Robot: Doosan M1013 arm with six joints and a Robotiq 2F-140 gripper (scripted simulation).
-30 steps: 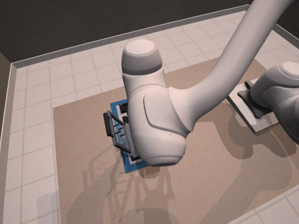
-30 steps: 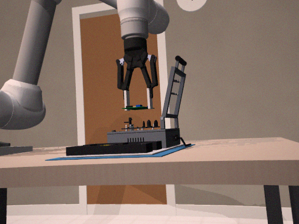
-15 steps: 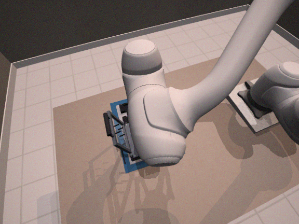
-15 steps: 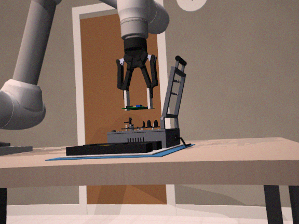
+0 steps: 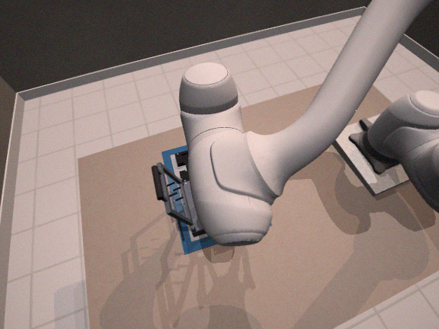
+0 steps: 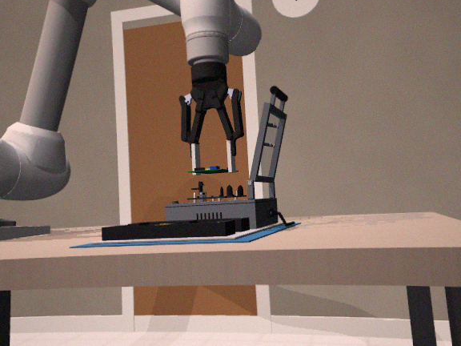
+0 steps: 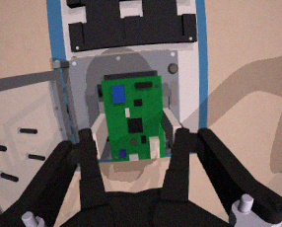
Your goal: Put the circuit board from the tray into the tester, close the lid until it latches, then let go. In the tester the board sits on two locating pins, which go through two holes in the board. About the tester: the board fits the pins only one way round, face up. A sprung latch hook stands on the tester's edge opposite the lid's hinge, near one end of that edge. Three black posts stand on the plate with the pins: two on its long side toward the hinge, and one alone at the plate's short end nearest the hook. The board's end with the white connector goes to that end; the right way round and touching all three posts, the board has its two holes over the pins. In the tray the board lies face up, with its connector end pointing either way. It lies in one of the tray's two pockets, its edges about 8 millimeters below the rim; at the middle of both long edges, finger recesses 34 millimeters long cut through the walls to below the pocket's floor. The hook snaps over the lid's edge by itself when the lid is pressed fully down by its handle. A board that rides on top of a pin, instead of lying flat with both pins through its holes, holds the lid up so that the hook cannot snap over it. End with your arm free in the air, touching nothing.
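The latch hook lies 60 mm to the left of my hand, 60 mm below it and 60 mm behind it. From my hand the other things lie so: green circuit board (20 mm below); then lid (130 mm ahead, 40 mm above, 10 mm to the right).
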